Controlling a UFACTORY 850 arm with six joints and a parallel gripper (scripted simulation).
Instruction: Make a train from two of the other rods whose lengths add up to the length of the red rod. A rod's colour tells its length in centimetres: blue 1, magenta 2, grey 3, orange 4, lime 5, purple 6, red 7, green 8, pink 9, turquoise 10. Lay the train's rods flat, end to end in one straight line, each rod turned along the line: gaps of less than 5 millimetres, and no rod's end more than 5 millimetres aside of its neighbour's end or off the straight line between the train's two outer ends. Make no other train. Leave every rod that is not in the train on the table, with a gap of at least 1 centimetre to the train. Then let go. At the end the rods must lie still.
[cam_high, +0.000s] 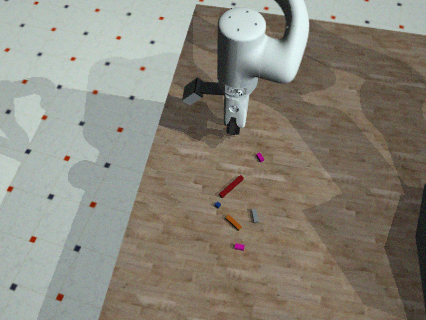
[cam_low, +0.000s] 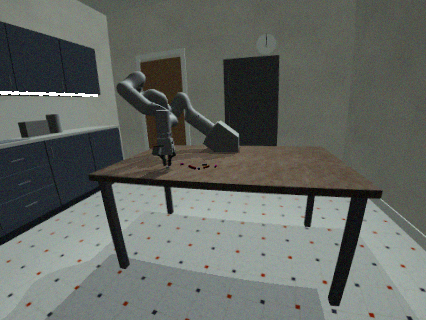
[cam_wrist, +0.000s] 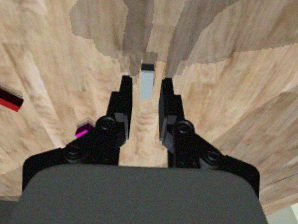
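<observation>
My hand is 3 cm above the grey rod. Also, from my hand: blue rod (1 cm behind, 20 cm to the left, 3 cm below); then orange rod (6 cm behind, 24 cm to the left, 3 cm below); then red rod (3 cm behind, 15 cm to the left, 3 cm below).
</observation>
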